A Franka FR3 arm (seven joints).
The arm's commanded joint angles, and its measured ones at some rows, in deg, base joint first. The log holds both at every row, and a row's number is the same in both.
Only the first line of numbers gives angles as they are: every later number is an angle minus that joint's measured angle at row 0.
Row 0, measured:
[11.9, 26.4, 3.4, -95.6, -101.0, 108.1, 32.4]
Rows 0 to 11, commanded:
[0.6, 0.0, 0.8, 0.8, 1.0, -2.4, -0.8]
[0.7, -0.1, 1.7, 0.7, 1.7, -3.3, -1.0]
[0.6, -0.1, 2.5, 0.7, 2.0, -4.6, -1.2]
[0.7, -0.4, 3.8, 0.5, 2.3, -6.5, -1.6]
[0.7, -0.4, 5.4, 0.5, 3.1, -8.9, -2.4]
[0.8, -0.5, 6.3, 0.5, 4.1, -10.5, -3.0]
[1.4, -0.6, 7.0, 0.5, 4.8, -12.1, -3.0]
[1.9, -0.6, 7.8, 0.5, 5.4, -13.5, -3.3]
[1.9, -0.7, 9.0, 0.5, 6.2, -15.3, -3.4]
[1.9, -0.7, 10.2, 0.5, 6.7, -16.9, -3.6]
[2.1, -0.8, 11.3, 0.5, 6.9, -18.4, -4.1]
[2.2, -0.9, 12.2, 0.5, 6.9, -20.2, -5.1]
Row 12, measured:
[1.7, 0.0, 9.6, -0.1, 6.0, -14.9, -1.2]
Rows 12 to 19, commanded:
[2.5, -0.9, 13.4, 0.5, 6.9, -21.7, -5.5]
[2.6, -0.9, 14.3, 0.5, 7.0, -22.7, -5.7]
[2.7, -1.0, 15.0, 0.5, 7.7, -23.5, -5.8]
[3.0, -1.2, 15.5, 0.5, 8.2, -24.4, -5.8]
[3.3, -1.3, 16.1, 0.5, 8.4, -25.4, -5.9]
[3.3, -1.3, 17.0, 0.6, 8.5, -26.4, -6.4]
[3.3, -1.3, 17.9, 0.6, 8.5, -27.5, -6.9]
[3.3, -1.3, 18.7, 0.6, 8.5, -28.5, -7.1]
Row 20, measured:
[2.8, 0.1, 16.5, -0.2, 8.7, -23.5, -2.2]
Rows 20 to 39, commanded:
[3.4, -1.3, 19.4, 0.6, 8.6, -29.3, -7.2]
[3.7, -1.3, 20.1, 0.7, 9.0, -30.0, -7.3]
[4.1, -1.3, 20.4, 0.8, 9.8, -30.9, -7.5]
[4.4, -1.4, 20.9, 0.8, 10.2, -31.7, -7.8]
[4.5, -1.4, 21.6, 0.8, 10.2, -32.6, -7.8]
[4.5, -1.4, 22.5, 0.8, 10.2, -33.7, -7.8]
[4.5, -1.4, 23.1, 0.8, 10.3, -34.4, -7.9]
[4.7, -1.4, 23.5, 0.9, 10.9, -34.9, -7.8]
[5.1, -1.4, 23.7, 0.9, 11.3, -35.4, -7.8]
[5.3, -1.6, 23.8, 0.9, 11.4, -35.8, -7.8]
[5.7, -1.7, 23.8, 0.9, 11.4, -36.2, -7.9]
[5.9, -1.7, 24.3, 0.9, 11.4, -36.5, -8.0]
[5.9, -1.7, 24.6, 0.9, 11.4, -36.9, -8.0]
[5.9, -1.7, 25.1, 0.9, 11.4, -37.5, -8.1]
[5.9, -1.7, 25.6, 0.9, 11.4, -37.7, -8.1]
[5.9, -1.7, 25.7, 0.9, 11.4, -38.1, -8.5]
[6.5, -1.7, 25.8, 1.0, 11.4, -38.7, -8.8]
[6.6, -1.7, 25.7, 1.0, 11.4, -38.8, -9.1]
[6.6, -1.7, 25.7, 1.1, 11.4, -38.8, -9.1]
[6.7, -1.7, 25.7, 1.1, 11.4, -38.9, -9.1]
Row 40, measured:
[5.5, 0.4, 25.5, -0.1, 12.1, -33.9, -2.8]
